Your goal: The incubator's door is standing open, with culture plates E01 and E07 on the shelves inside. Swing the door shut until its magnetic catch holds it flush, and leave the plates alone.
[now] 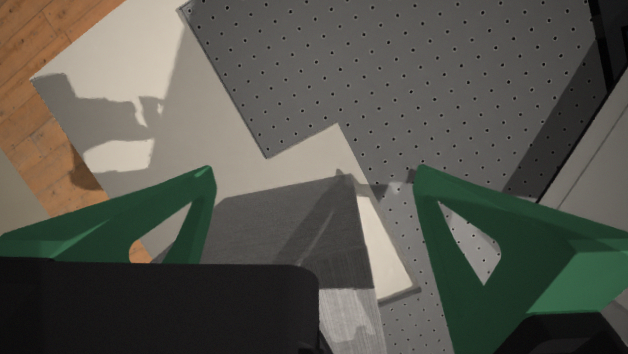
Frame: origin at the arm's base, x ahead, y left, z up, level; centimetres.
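Seen in the pictures: gripper, fingertip midpoint: (314, 176).
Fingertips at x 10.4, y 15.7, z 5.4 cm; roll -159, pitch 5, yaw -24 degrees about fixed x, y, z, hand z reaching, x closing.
Observation:
A point is followed by its place in that frame.
My gripper (314, 176) {x 10.4, y 15.7, z 5.5 cm} is open, with its two green fingers wide apart and nothing between them. A grey box with a brushed-metal surface (280, 215) {x 1.5, y 9.2, z -12.2 cm}, which looks like the incubator, shows below and between the fingertips, partly behind the left finger and the black gripper body. Its lit lower face shows near the bottom centre. A cream panel with a grey rim (387, 250) {x 10.8, y -7.7, z -25.4 cm} lies along the box's right side, left of the right finger; I cannot tell whether it is the door. Plates E01 and E07 do not show.
A grey perforated surface (400, 100) {x 21.0, y 14.8, z -24.1 cm} spans the upper middle and right. A pale surface (220, 135) {x -6.4, y 21.3, z -25.4 cm} lies left of it, with wooden flooring (30, 130) beyond. A light grey panel (595, 155) {x 32.0, y 4.8, z -7.4 cm} and a black edge (602, 55) {x 48.0, y 9.5, z -23.7 cm} stand at the right.

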